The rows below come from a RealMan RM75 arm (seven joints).
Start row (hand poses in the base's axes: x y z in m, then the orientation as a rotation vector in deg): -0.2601, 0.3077, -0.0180, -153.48, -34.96, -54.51
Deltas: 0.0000, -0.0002, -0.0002, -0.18, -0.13, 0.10; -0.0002, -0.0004, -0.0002, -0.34, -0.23, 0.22; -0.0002, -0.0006, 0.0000, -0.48, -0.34, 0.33; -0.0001, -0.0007, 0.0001, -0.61, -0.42, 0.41; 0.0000, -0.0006, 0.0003, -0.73, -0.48, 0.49; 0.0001, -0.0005, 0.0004, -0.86, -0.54, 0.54; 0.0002, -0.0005, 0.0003, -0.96, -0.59, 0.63; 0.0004, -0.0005, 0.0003, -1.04, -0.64, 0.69; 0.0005, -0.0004, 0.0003, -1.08, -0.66, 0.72; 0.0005, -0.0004, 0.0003, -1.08, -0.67, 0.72; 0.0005, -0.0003, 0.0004, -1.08, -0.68, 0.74; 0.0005, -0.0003, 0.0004, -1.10, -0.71, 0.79; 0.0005, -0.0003, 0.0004, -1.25, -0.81, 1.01; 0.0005, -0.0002, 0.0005, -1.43, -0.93, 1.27; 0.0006, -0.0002, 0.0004, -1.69, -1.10, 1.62; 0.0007, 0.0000, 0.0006, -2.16, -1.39, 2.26; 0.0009, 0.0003, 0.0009, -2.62, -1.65, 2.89; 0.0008, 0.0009, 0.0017, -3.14, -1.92, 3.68; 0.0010, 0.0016, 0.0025, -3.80, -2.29, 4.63; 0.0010, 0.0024, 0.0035, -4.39, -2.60, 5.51
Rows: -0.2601, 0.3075, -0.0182, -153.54, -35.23, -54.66; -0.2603, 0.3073, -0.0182, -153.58, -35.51, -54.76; -0.2603, 0.3071, -0.0180, -153.61, -35.76, -54.87; -0.2602, 0.3070, -0.0179, -153.65, -35.96, -54.96; -0.2601, 0.3071, -0.0177, -153.69, -36.15, -55.01; -0.2600, 0.3072, -0.0176, -153.76, -36.31, -55.08; -0.2599, 0.3072, -0.0177, -153.78, -36.51, -55.12; -0.2597, 0.3072, -0.0177, -153.80, -36.64, -55.17; -0.2596, 0.3073, -0.0177, -153.81, -36.71, -55.18; -0.2596, 0.3073, -0.0177, -153.80, -36.71, -55.20; -0.2596, 0.3074, -0.0176, -153.79, -36.74, -55.21; -0.2596, 0.3074, -0.0176, -153.77, -36.83, -55.23; -0.2596, 0.3074, -0.0176, -153.74, -37.23, -55.31; -0.2596, 0.3075, -0.0175, -153.71, -37.70, -55.40; -0.2595, 0.3075, -0.0176, -153.68, -38.35, -55.53; -0.2594, 0.3077, -0.0174, -153.62, -39.54, -55.73; -0.2592, 0.3080, -0.0171, -153.55, -40.70, -55.90; -0.2593, 0.3086, -0.0163, -153.43, -42.11, -56.03; -0.2591, 0.3093, -0.0155, -153.29, -43.85, -56.24; -0.2591, 0.3101, -0.0145, -153.14, -45.43, -56.39
